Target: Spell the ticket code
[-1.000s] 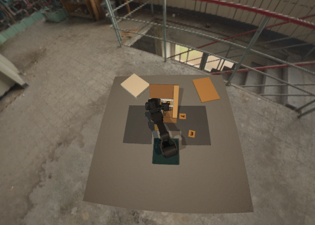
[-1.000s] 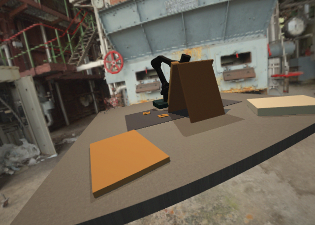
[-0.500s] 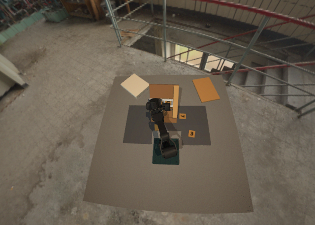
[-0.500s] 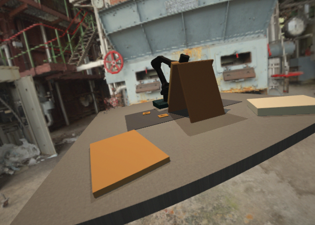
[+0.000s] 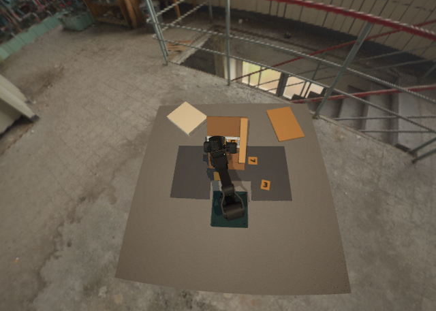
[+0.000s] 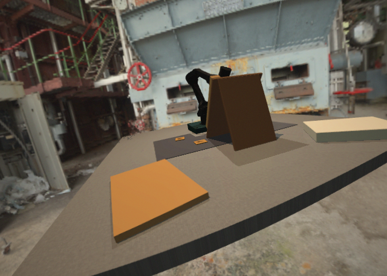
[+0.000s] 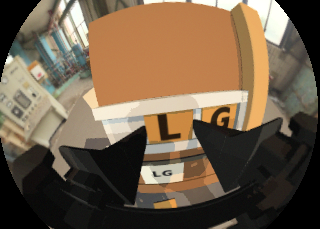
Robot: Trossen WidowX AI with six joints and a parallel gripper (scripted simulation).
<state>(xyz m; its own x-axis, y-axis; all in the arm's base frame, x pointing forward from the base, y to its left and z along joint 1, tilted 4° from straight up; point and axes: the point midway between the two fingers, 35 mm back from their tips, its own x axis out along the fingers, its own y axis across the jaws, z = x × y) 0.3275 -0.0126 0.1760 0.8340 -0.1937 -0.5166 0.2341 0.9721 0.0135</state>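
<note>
Right now my gripper tip is right at the orange tile marked l. The rest, counted from my gripper tip: white ticket 50 mm behind, 30 mm to the left, 90 mm below; orange tile marked g 20 mm behind, 70 mm to the right; dark mat 170 mm behind, 20 mm to the right, 170 mm below.
</note>
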